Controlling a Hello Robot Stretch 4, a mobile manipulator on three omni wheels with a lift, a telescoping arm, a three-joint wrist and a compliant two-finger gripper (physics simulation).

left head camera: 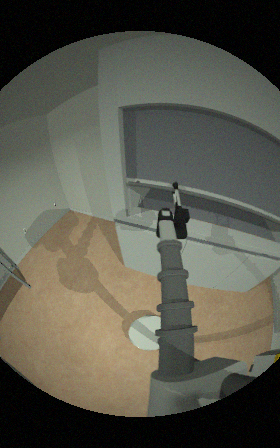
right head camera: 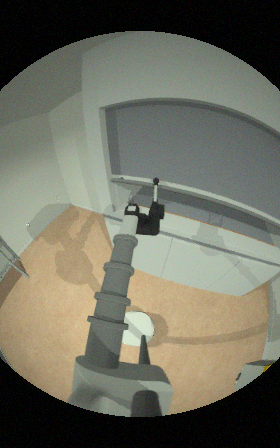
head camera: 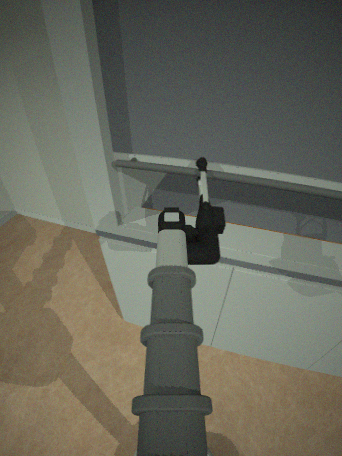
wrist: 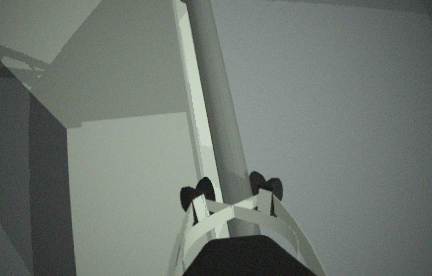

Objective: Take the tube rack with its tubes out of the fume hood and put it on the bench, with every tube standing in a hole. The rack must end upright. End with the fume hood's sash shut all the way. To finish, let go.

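Places are measured from the robot's base along level axes (x ahead, y left, z up), in millimetres.
Pixels of known places: gripper, between the fingertips: [left head camera: 173, 185] [right head camera: 155, 181] [head camera: 200, 165] [wrist: 231, 189]; robot's base, origin of its link: [left head camera: 148, 331] [right head camera: 134, 327].
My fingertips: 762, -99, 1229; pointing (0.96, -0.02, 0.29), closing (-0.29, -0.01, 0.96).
For each thing: its middle in the pictures, then the offset to it from my fingertips, as dx, dy, dz. "pt": a spot on its surface instead.
- round handle bar, a spot on its surface: [wrist: 220, 110] pt -29, +75, -12
- hood's white base cabinet, a spot on its surface: [head camera: 270, 305] pt -170, -337, -567
The fume hood's grey sash [head camera: 230, 90] [left head camera: 200, 145] [right head camera: 185, 140] [wrist: 325, 125] is partly lowered, with a gap between its lower edge and the hood's pale front sill. A round handle bar [head camera: 160, 168] [wrist: 220, 110] runs along that lower edge. My gripper [head camera: 201, 164] [left head camera: 175, 185] [right head camera: 156, 180] [wrist: 231, 189] is at the bar, left of its middle. In the wrist view its dark fingertips stand on either side of the bar, and it looks shut on it. The tube rack and its tubes cannot be made out in these views.
The hood's white base cabinet [head camera: 270, 305] stands below the sill. A round white disc [left head camera: 144, 332] [right head camera: 140, 328] is on the brown floor near my arm. A thin metal frame [left head camera: 15, 272] stands at the far left. A grey box [right head camera: 252, 376] with a yellow part is at the lower right.
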